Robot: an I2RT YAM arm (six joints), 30 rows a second.
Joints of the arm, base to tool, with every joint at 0 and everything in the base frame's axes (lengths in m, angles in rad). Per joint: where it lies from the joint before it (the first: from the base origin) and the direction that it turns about. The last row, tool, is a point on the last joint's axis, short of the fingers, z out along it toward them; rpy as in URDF.
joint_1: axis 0 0 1 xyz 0 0 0.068
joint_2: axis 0 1 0 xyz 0.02 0.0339 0.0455
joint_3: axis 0 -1 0 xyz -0.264 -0.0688 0
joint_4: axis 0 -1 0 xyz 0.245 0.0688 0.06
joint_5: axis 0 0 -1 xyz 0.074 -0.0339 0.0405
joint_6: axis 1 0 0 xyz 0.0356 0 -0.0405
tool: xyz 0 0 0 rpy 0 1.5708 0
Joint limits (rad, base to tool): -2.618..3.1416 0..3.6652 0..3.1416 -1.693..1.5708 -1.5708..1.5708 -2.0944..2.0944
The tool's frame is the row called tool.
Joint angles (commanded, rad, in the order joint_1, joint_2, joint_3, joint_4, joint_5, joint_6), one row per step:
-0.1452 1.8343 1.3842 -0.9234 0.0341 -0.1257
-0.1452 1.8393 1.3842 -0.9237 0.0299 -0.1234
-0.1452 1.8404 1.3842 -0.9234 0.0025 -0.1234
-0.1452 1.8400 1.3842 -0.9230 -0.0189 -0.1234
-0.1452 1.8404 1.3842 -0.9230 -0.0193 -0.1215
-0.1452 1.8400 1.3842 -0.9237 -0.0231 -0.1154
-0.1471 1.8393 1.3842 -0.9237 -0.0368 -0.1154
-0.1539 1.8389 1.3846 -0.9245 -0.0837 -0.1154
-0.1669 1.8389 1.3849 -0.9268 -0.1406 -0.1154
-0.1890 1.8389 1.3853 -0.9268 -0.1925 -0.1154
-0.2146 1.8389 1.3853 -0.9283 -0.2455 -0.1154
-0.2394 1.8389 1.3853 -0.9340 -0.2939 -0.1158
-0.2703 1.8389 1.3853 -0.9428 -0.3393 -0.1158
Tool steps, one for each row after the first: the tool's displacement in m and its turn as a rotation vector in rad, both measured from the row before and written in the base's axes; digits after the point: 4 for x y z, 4 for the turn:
0.0005 0.0001 -0.0017 0.0053 0.0045 -0.0014
0.0003 0.0009 -0.0004 0.0267 -0.0031 0.0052
0.0001 0.0008 0.0001 0.0207 -0.0038 0.0041
0.0000 0.0000 -0.0001 0.0008 0.0003 -0.0018
-0.0001 0.0002 0.0001 0.0049 -0.0003 -0.0053
-0.0001 -0.0002 0.0003 0.0132 -0.0027 0.0007
-0.0002 -0.0007 0.0003 0.0455 -0.0069 0.0022
-0.0006 -0.0026 0.0003 0.0555 -0.0069 -0.0022
-0.0009 -0.0060 0.0004 0.0501 -0.0094 -0.0123
-0.0015 -0.0071 0.0004 0.0513 -0.0090 -0.0156
-0.0021 -0.0069 0.0003 0.0475 -0.0052 -0.0155
-0.0030 -0.0090 0.0003 0.0455 -0.0027 -0.0228

